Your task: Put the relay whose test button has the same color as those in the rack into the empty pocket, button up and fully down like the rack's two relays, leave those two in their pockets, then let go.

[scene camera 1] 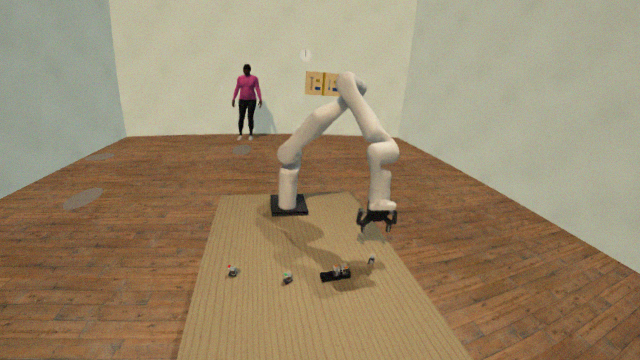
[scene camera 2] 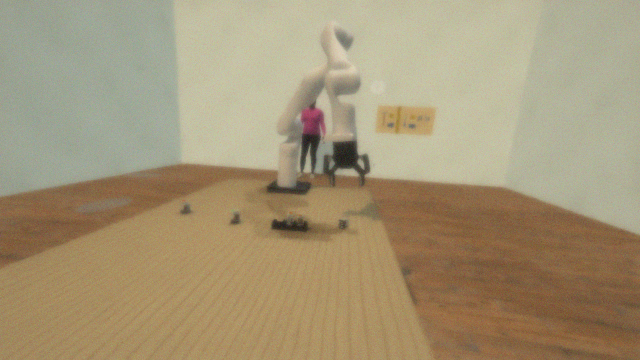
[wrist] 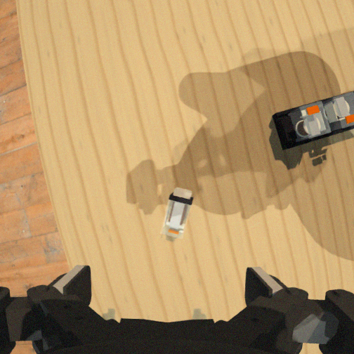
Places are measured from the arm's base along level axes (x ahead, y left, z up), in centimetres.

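Where they show: gripper, between the fingertips: (scene camera 1: 375, 232) (scene camera 2: 347, 186); arm's base, origin of its link: (scene camera 1: 287, 205) (scene camera 2: 286, 185).
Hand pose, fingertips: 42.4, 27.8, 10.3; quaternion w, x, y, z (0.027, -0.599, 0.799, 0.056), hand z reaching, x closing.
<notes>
Things, the pixels of their top centre, and the offset from my fingertips, as dx, dy, dz. Level surfaces: height alone.
- orange-button relay, centre of its top: (scene camera 2: 344, 219) (scene camera 1: 372, 256) +2.2, -0.1, -10.2
- black rack, centre of its top: (scene camera 2: 290, 221) (scene camera 1: 335, 272) +7.0, -16.8, -10.7
- green-button relay, centre of its top: (scene camera 2: 235, 210) (scene camera 1: 287, 273) +6.6, -34.0, -8.6
- red-button relay, centre of its top: (scene camera 1: 231, 266) (scene camera 2: 185, 201) +1.3, -53.1, -8.6
- mat's, height of its surface: dz -13.0
My gripper (scene camera 1: 375, 228) (scene camera 2: 347, 183) (wrist: 167, 284) is wide open and empty, pointing down, high above the mat. An orange-button relay (scene camera 1: 371, 260) (scene camera 2: 343, 224) (wrist: 178, 214) is loose on the mat beside the rack. In the wrist view it appears to lie on its side, orange button end toward the gripper, a little ahead of the fingers. The black rack (scene camera 1: 326, 276) (scene camera 2: 278, 226) (wrist: 285, 134) holds two orange-button relays, one (wrist: 312, 122) near its end and one (wrist: 343, 108) beside it. The empty pocket is at its left in scene camera 1, outside the wrist view.
A green-button relay (scene camera 1: 287, 278) (scene camera 2: 235, 218) stands left of the rack, and a red-button relay (scene camera 1: 232, 271) (scene camera 2: 185, 208) farther left. The mat's (scene camera 1: 260, 320) right edge is near the loose relay. A person (scene camera 1: 247, 90) (scene camera 2: 312, 122) stands by the back wall.
</notes>
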